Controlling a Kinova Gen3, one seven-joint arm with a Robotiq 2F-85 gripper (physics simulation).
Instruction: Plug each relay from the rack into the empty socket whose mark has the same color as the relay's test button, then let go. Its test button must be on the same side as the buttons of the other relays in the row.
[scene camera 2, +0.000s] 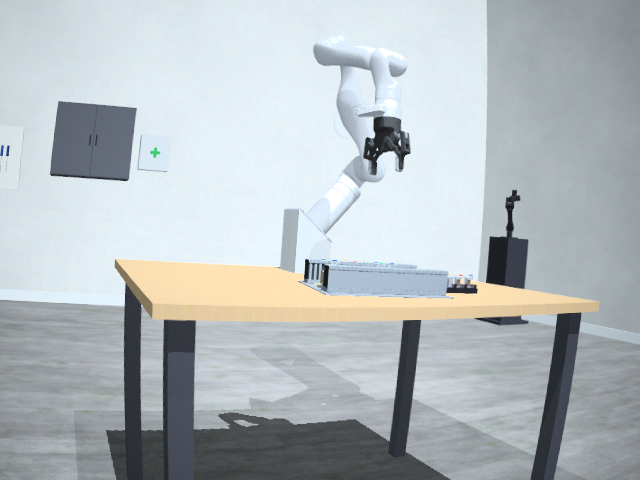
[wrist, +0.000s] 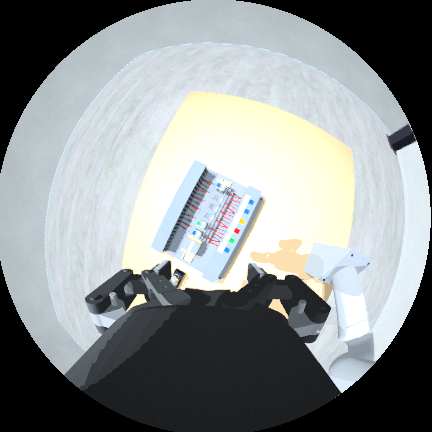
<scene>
my gripper: scene camera 2; wrist
same spot on my gripper: (scene camera 2: 399, 162) = (wrist: 154, 267)
</scene>
